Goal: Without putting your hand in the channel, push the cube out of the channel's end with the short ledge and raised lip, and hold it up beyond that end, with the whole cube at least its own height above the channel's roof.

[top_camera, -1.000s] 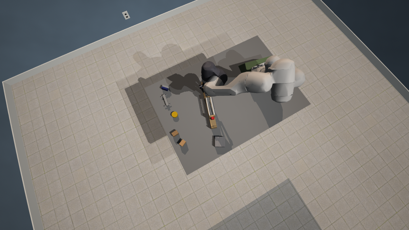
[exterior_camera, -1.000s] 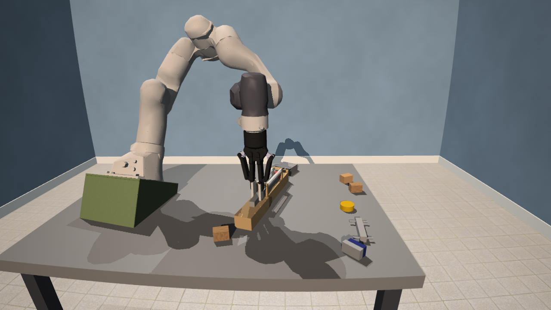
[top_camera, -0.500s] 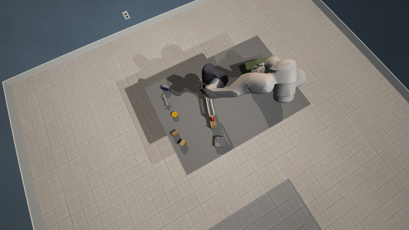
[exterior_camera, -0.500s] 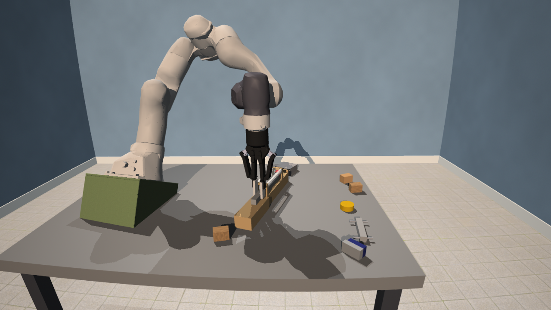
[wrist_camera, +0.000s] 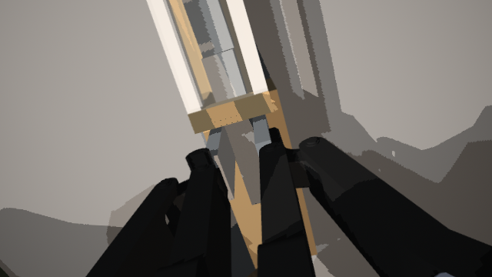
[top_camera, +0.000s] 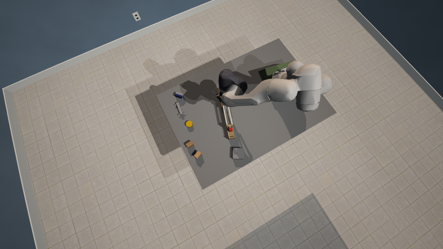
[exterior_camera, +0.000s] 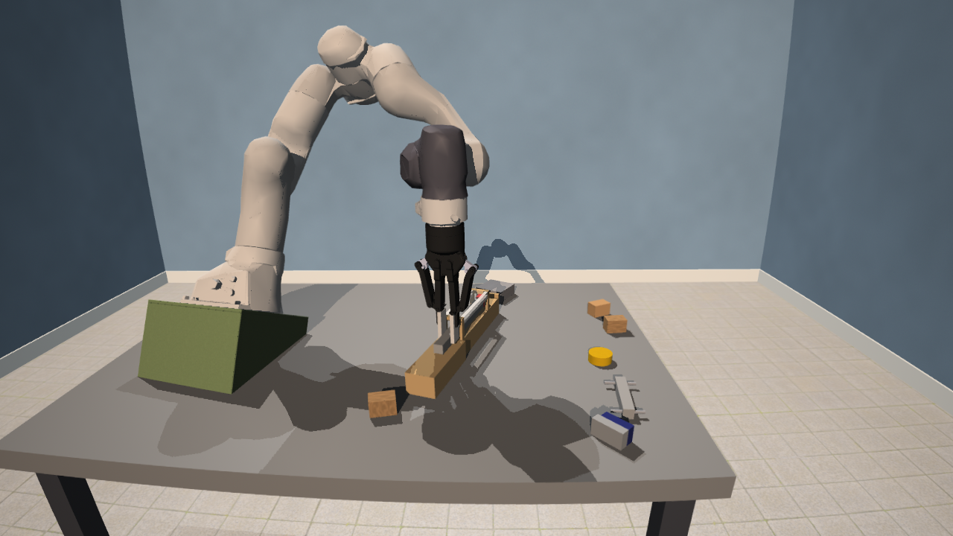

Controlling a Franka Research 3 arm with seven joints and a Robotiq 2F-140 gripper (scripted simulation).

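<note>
Now: hand 3 cm above the short grey bar. Round my hand: red cube: 20 cm to the left, 8 cm ahead, 3 cm below; long wooden channel: 10 cm to the left, 4 cm ahead, 3 cm below; long grey bar: 12 cm to the left, 5 cm ahead, 3 cm below.
</note>
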